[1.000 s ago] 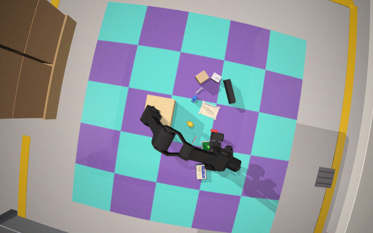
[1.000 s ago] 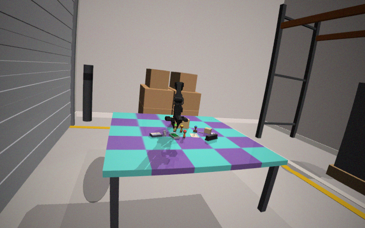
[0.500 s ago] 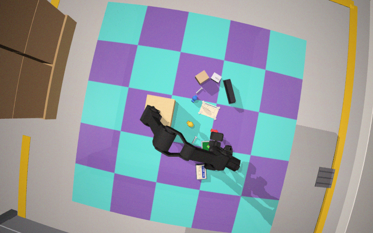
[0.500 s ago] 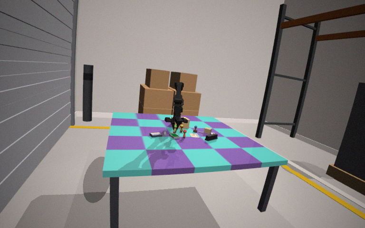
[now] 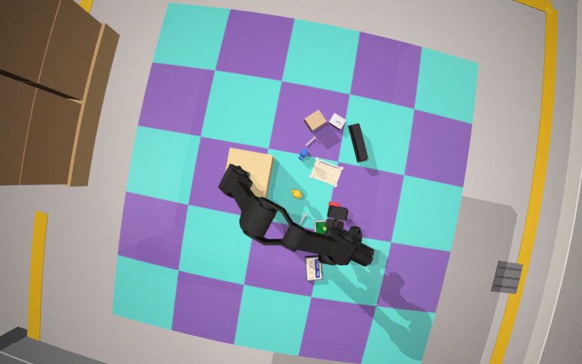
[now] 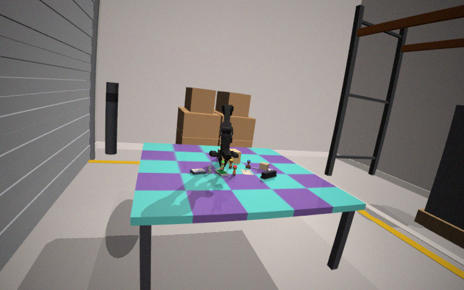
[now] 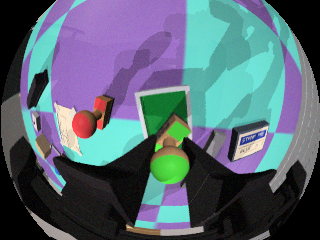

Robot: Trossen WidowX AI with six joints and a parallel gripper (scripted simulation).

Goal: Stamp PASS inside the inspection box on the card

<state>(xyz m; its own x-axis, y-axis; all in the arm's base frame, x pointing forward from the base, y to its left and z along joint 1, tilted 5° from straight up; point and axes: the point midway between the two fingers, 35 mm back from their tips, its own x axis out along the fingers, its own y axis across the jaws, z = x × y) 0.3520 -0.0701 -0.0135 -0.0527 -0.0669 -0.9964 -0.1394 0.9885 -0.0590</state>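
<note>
My gripper tip is 50 mm above the green ink pad. Round my gripper tip: red-knobbed stamp 90 mm to the left, 30 mm below, 10 mm behind; then green-knobbed stamp right at my gripper tip; then grey strip 80 mm to the right, 70 mm behind, 50 mm below.
</note>
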